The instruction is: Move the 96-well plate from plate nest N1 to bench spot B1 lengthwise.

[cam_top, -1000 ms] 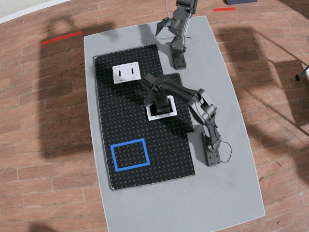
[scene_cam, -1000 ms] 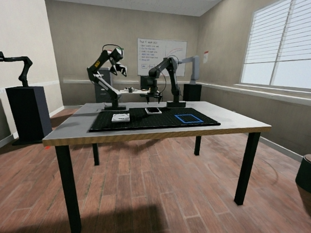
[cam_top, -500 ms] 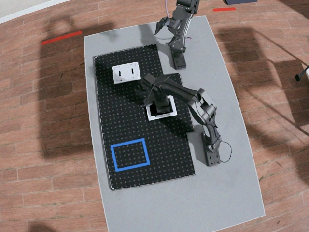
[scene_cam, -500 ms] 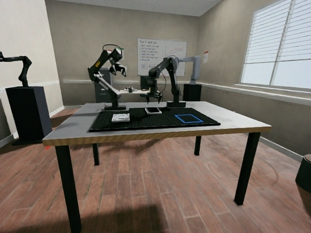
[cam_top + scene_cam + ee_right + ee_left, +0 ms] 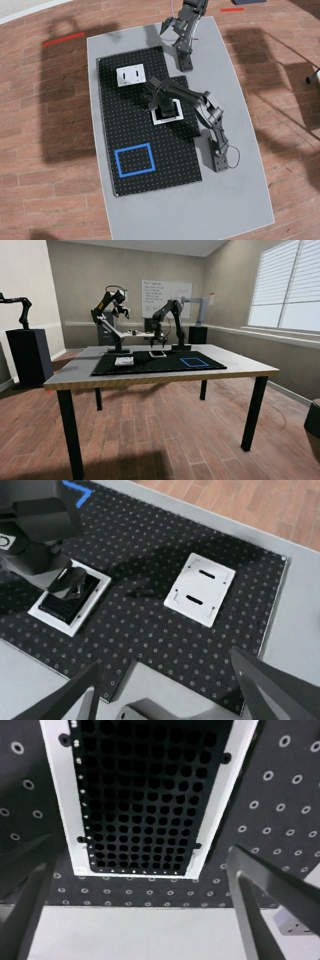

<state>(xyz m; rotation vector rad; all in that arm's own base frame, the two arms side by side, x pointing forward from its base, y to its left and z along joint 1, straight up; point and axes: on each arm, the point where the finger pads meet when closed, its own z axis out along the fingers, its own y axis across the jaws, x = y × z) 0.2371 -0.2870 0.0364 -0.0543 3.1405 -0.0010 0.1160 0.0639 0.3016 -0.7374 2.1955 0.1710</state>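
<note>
My left gripper is now 5 cm above the black 96-well plate.
</note>
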